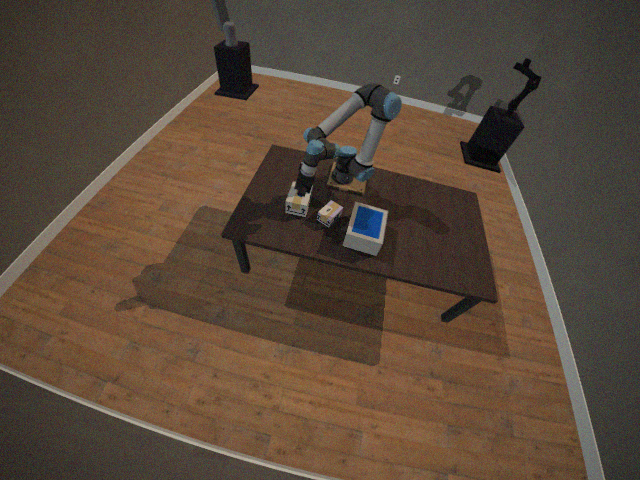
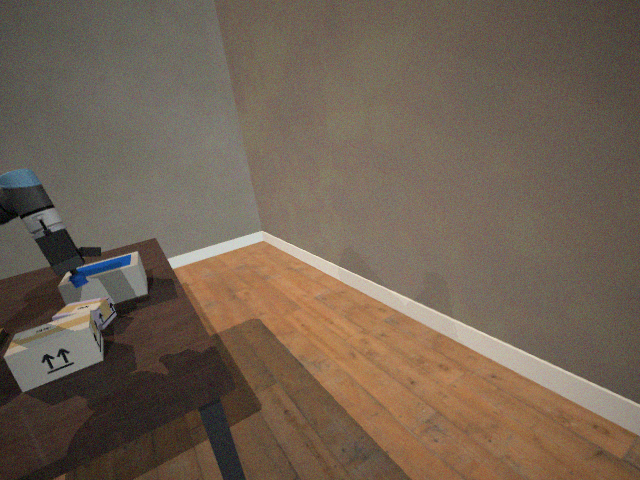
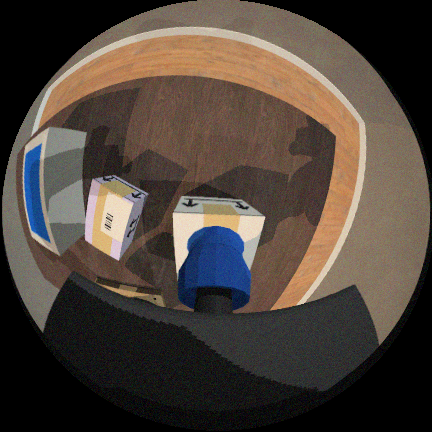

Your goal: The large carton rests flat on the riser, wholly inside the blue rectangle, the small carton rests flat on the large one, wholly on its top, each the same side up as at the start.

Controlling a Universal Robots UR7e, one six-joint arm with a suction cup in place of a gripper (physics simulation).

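The large carton (image 1: 298,202) (image 2: 51,353) (image 3: 250,228), white with tan tape and arrow marks, stands on the dark table (image 1: 439,248) (image 2: 154,361) (image 3: 217,128) at the left. The small carton (image 1: 329,211) (image 2: 85,309) (image 3: 112,217) lies just right of it, on the table. The grey riser (image 1: 361,242) (image 2: 121,281) (image 3: 64,181) with the blue rectangle (image 1: 368,221) (image 2: 103,266) (image 3: 33,193) on top stands further right, with nothing on it. My suction cup (image 1: 301,193) (image 2: 77,280) (image 3: 215,257) hangs over the large carton's top, a little above it, and holds nothing.
The arm's base stands on a wooden plate (image 1: 356,187) behind the cartons. Two black pedestals (image 1: 234,70) (image 1: 490,136) stand on the floor beyond the table. The table's front edge is close to the cartons.
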